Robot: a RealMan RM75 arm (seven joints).
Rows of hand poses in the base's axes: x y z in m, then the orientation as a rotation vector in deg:
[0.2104, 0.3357, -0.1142, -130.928, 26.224, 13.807]
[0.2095, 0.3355, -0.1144, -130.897, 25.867, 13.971]
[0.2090, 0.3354, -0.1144, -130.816, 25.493, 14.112]
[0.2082, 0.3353, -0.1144, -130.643, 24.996, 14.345]
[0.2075, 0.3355, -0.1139, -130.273, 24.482, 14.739]
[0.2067, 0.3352, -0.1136, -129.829, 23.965, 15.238]
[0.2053, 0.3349, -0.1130, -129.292, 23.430, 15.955]
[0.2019, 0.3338, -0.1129, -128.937, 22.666, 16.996]
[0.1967, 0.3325, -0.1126, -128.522, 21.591, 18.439]
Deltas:
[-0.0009, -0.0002, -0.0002, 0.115, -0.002, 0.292]
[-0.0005, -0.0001, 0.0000, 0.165, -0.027, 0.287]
[-0.0008, -0.0001, 0.0000, 0.284, -0.006, 0.382]
[-0.0007, 0.0002, 0.0005, 0.487, 0.095, 0.405]
[-0.0008, -0.0003, 0.0003, 0.563, 0.168, 0.428]
[-0.0014, -0.0003, 0.0006, 0.666, 0.318, 0.494]
[-0.0034, -0.0011, 0.0001, 0.547, 0.482, 0.801]
[-0.0052, -0.0013, 0.0003, 0.673, 0.669, 1.142]

